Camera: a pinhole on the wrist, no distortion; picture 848 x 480 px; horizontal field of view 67.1 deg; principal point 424.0 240.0 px. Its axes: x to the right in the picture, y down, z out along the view. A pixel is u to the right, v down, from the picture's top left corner.
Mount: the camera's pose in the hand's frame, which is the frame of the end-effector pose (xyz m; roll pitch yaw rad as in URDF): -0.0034 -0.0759 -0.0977 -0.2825 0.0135 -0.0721
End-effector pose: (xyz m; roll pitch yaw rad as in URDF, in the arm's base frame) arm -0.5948 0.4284 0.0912 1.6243 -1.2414 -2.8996
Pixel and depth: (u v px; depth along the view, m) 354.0 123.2 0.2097
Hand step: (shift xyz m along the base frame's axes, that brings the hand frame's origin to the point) -0.0740 0.0968 -0.0398
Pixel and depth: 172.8 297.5 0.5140
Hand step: 0.0602 0.4185 -0.1410
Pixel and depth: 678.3 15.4 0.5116
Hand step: -0.3009 0.3726 0.1470
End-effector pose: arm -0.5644 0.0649 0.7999 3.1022 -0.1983 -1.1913
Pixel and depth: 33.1 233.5 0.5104
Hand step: -0.1711 0.1627 -0.4455
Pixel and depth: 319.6 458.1 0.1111
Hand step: 0.0014 0.0170 -0.0020
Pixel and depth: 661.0 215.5 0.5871
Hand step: 0.0550 -0.3215 -0.4123
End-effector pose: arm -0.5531 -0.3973 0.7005 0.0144 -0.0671 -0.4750
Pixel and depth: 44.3 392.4 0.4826
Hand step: -0.1720 0.2952 0.3216
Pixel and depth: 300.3 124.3 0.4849
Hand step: -0.1116 0.0298 0.3867
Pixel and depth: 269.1 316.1 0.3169
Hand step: -0.0481 0.0818 0.1929
